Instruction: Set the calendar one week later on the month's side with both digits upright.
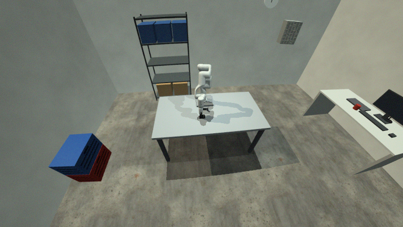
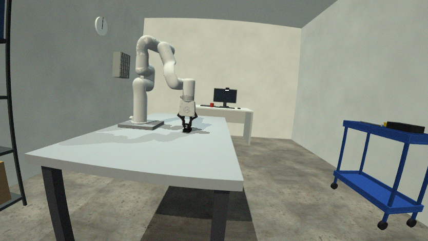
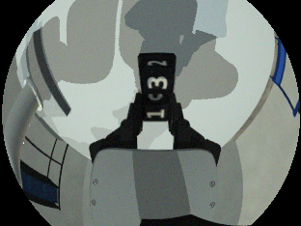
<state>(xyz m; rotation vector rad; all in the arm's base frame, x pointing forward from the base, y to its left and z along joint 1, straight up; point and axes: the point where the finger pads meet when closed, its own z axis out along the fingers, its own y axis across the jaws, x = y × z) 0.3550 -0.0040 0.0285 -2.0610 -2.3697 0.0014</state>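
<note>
The cube lies 1 cm below my hand.
</note>
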